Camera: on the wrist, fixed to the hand. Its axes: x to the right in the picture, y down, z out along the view.
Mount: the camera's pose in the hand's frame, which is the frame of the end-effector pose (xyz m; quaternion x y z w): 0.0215 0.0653 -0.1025 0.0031 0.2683 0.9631 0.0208
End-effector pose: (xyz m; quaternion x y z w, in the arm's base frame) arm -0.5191 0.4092 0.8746 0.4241 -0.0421 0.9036 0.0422
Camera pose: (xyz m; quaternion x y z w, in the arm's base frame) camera -0.6183 0.3567 0.8233 0.2740 0.3952 -0.1734 0.8594
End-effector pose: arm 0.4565 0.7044 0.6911 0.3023 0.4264 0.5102 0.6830
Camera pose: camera 0.3390 0.7420 0.6941 -0.2822 0.0974 -0.7482 0.5925
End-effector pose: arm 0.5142 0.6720 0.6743 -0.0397 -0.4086 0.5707 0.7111
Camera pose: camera 0.5278 0.7547 0.5837 0.5453 -0.2223 -0.6874 0.4251
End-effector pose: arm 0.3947 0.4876 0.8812 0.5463 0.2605 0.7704 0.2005
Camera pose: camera 0.2892 0.4305 0.9102 -0.0562 0.4645 -0.3549 0.8094
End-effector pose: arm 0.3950 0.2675 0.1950 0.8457 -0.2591 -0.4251 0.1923
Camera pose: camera 0.4718 0.2136 0.2752 -0.1173 -0.7696 0.4041 0.4803
